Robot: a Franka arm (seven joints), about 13 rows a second.
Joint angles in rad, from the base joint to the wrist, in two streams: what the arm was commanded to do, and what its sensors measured. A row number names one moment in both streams.
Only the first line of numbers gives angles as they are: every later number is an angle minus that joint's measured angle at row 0.
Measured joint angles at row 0: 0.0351 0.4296 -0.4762 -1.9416 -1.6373 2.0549 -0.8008
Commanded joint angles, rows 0 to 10: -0.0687 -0.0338 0.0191 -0.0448 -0.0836 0.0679 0.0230; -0.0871 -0.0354 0.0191 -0.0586 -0.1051 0.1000 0.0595; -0.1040 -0.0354 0.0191 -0.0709 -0.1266 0.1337 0.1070; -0.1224 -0.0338 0.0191 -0.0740 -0.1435 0.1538 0.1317; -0.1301 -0.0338 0.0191 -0.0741 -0.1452 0.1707 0.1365; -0.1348 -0.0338 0.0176 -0.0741 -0.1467 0.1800 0.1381; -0.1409 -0.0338 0.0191 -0.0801 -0.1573 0.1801 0.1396; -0.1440 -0.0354 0.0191 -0.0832 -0.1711 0.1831 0.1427; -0.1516 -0.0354 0.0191 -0.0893 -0.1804 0.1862 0.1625; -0.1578 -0.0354 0.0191 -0.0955 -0.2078 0.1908 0.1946; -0.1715 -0.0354 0.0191 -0.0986 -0.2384 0.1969 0.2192
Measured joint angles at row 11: -0.1351 -0.0008 0.0021 -0.0622 -0.1720 0.1718 0.1684
